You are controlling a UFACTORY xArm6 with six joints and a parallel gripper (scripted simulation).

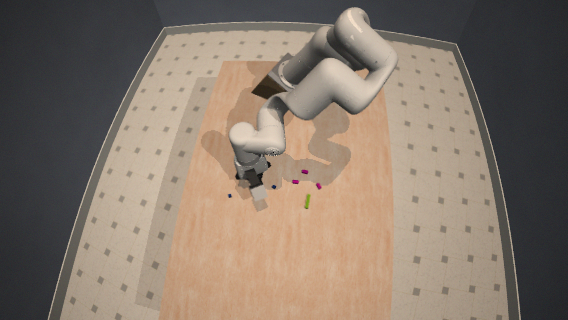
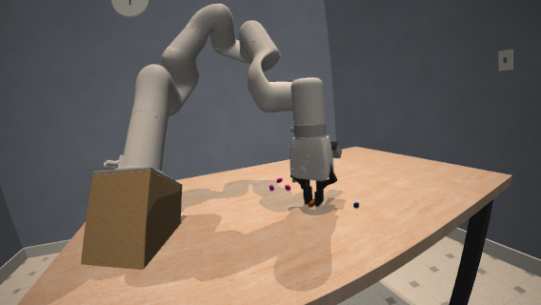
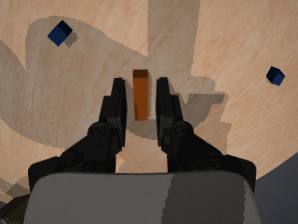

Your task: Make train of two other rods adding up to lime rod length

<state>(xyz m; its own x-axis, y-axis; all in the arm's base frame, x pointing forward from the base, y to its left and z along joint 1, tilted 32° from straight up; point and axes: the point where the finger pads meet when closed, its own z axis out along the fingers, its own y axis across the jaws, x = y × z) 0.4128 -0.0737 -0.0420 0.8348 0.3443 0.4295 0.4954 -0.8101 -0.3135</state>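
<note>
Now: hand 20 mm above the orange rod. Round my hand: lime rod (190 mm to the left, 60 mm ahead, 20 mm below).
</note>
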